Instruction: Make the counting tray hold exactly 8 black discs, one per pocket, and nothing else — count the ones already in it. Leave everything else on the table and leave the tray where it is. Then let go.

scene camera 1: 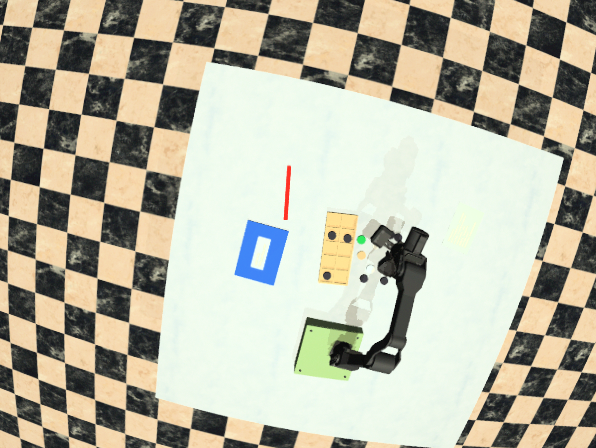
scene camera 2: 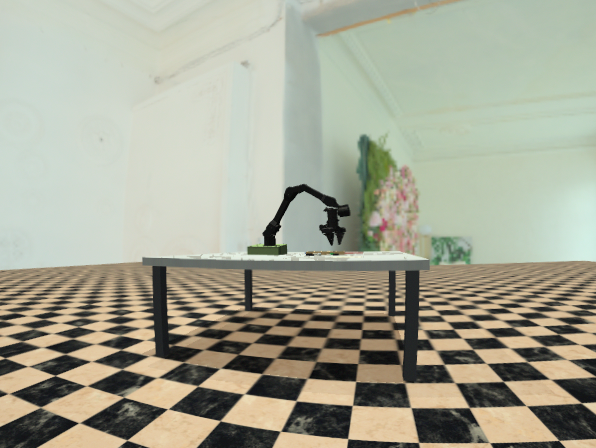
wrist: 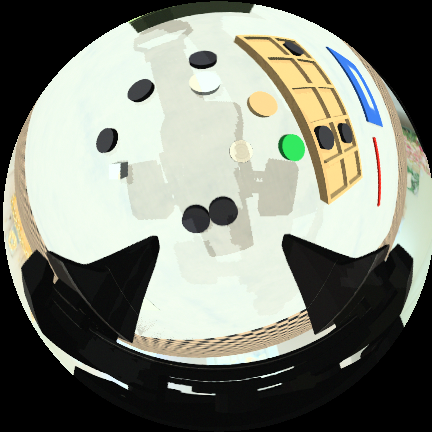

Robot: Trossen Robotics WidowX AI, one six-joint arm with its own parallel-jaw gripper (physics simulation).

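Observation:
The tan counting tray (scene camera 1: 342,261) (wrist: 316,153) has two columns of pockets. Three black discs lie in it: two side by side (scene camera 1: 332,235) (scene camera 1: 347,238) (wrist: 324,137) (wrist: 345,133) in the second row from the end away from the base, and one (scene camera 1: 327,275) (wrist: 294,48) in the left corner pocket nearest the base in scene view 1. Several loose black discs (scene camera 1: 363,278) (scene camera 1: 384,280) (wrist: 203,59) (wrist: 141,90) (wrist: 107,140) lie right of the tray, including a close pair (wrist: 195,219) (wrist: 223,210). My gripper (scene camera 1: 400,252) (scene camera 2: 336,243) (wrist: 221,241) is open and empty, above the table near this pair.
Between tray and loose blacks lie a green disc (scene camera 1: 361,239) (wrist: 291,147), tan disc (scene camera 1: 361,255) (wrist: 262,104), white disc (scene camera 1: 370,269) (wrist: 204,82) and cream disc (wrist: 241,151). A small cube (wrist: 119,171), blue frame (scene camera 1: 242,255), red stick (scene camera 1: 287,192) and green base block (scene camera 1: 312,355) also show.

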